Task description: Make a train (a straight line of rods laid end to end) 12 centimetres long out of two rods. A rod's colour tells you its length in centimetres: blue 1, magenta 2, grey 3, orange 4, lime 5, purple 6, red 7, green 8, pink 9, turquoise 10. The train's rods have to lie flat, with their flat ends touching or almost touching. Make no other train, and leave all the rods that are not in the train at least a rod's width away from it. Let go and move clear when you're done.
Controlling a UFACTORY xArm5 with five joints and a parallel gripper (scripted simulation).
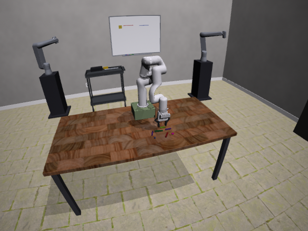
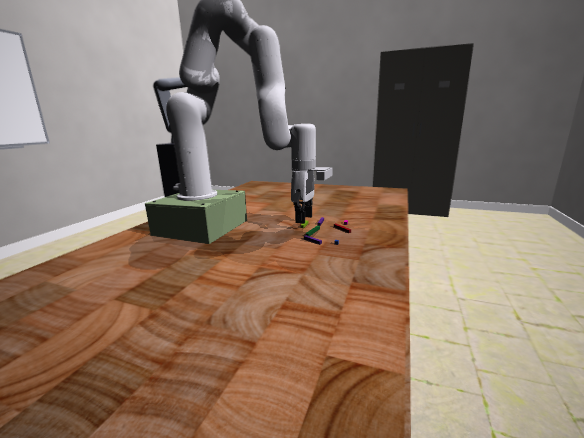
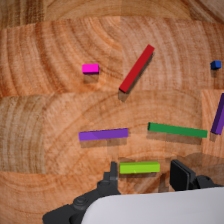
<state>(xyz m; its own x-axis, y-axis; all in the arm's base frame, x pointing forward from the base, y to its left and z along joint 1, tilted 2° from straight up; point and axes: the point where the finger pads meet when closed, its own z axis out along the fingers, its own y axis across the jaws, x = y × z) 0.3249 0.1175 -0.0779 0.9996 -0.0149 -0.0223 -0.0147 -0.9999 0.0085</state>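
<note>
Now: the lime rod 3 cm below my hand. Also, from my hand: green rod 5 cm to the right, 5 cm ahead, 3 cm below; then magenta rod 13 cm ahead, 6 cm to the left, 3 cm below; then red rod 13 cm ahead, 3 cm below.
</note>
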